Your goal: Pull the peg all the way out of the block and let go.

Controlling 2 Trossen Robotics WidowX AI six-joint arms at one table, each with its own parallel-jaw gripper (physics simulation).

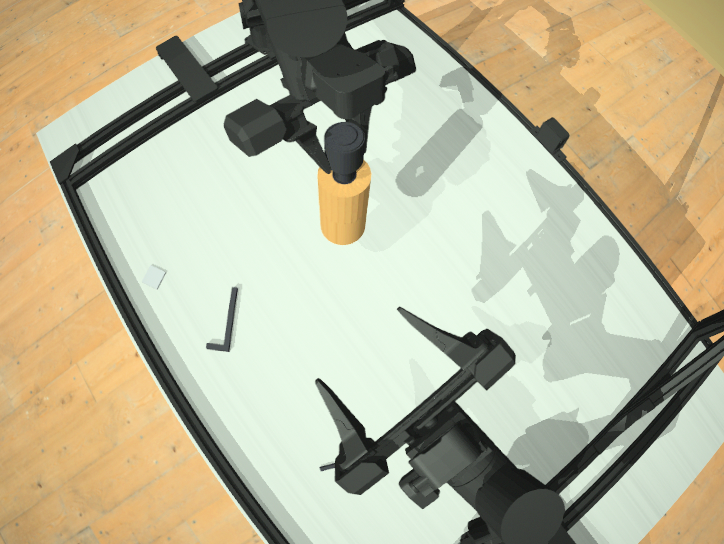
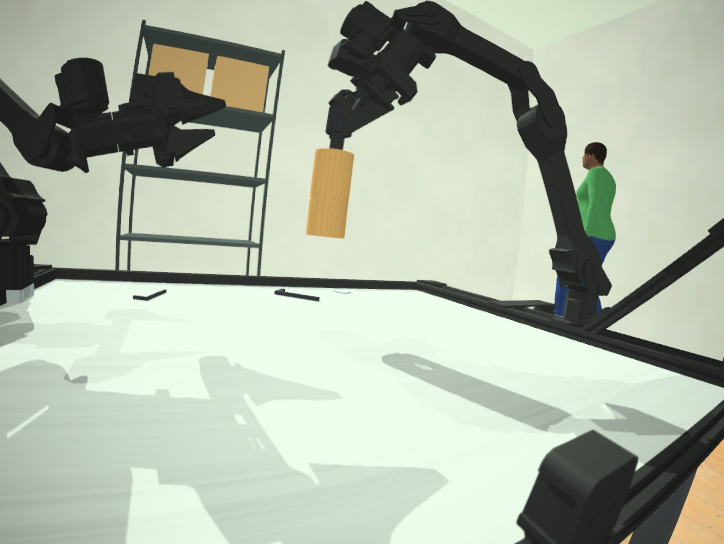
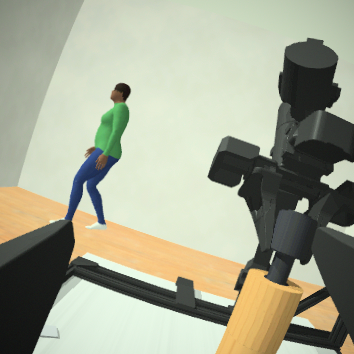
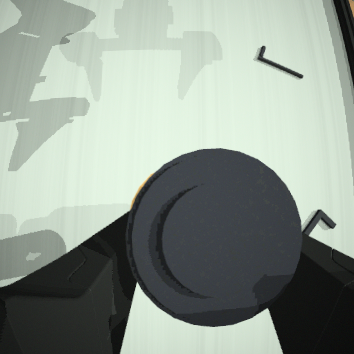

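Pixels of known places: left gripper, fingertip midpoint: (image 1: 356, 344) (image 2: 219, 119) (image 3: 197, 237); right gripper, fingertip midpoint: (image 1: 345, 162) (image 2: 336, 137) (image 3: 284, 257) (image 4: 196, 222); left arm's base at its link origin: (image 2: 5, 285); right arm's base at its link origin: (image 1: 267, 39) (image 2: 577, 323).
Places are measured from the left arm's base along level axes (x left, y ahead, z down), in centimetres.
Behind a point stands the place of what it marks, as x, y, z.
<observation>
The dark peg (image 1: 344, 143) {-15.5, 45.0, -29.8} (image 2: 336, 142) {-16.9, 45.0, -24.3} (image 3: 294, 234) {-15.3, 43.9, -27.8} (image 4: 225, 230) {-16.0, 45.6, -29.8} has a wide round head, and its narrower shaft stands in the top of the block. The block (image 1: 343, 210) {-14.0, 43.3, -20.1} (image 2: 330, 193) {-18.4, 44.2, -16.8} (image 3: 260, 315) {-14.5, 43.0, -20.1} is a tan wooden cylinder that hangs in the air below the peg, slightly tilted. How deep the shaft sits is hidden. My right gripper (image 1: 345, 155) {-16.0, 45.4, -25.3} (image 2: 339, 125) {-16.0, 45.4, -25.3} (image 3: 284, 257) {-16.0, 45.4, -25.3} (image 4: 196, 222) {-16.0, 45.4, -25.3} is shut on the peg's head, above the block. My left gripper (image 1: 358, 343) {-4.3, 30.4, -27.7} (image 2: 219, 118) {-4.3, 30.4, -27.7} (image 3: 197, 237) {-4.3, 30.4, -27.7} is open and empty, apart from the block, pointing towards it.
Two dark L-shaped bars, one (image 1: 231, 318) {2.1, 48.9, 1.1} (image 2: 298, 295) {1.6, 49.1, 1.3} (image 4: 320, 215) {5.3, 46.4, 1.1} and another (image 1: 326, 466) {5.5, 24.3, 1.3} (image 2: 149, 294) {0.4, 21.8, 1.3} (image 4: 281, 67) {3.0, 23.2, 1.4}, lie on the table. A small pale tile (image 1: 154, 276) {7.8, 62.3, 1.6} (image 2: 341, 291) {7.4, 61.8, 1.6} (image 3: 50, 332) {7.3, 62.0, 1.6} lies near the dark edge rail (image 1: 111, 280) {13.8, 66.2, 0.5}. A person (image 2: 596, 201) (image 3: 112, 132) stands beyond the table.
</observation>
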